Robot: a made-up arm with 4 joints. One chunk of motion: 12 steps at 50 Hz.
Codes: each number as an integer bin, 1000 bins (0 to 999) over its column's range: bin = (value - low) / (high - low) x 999, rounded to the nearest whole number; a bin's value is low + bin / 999 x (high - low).
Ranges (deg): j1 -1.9..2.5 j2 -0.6..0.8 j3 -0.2..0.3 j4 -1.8..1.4
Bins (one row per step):
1: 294 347 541 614
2: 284 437 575 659
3: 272 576 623 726
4: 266 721 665 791
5: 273 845 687 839
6: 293 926 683 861
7: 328 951 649 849
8: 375 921 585 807
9: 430 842 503 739
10: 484 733 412 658
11: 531 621 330 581
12: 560 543 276 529
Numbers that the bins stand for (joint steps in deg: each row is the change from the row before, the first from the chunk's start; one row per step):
1: -0.605 -0.114 0.071 0.167
2: -0.649 0.012 0.088 0.311
3: -0.702 0.207 0.112 0.526
4: -0.728 0.410 0.133 0.734
5: -0.698 0.584 0.144 0.887
6: -0.610 0.698 0.142 0.958
7: -0.455 0.733 0.125 0.920
8: -0.248 0.691 0.093 0.785
9: -0.006 0.580 0.052 0.567
10: 0.232 0.427 0.006 0.308
11: 0.439 0.270 -0.035 0.061
12: 0.566 0.161 -0.062 -0.106

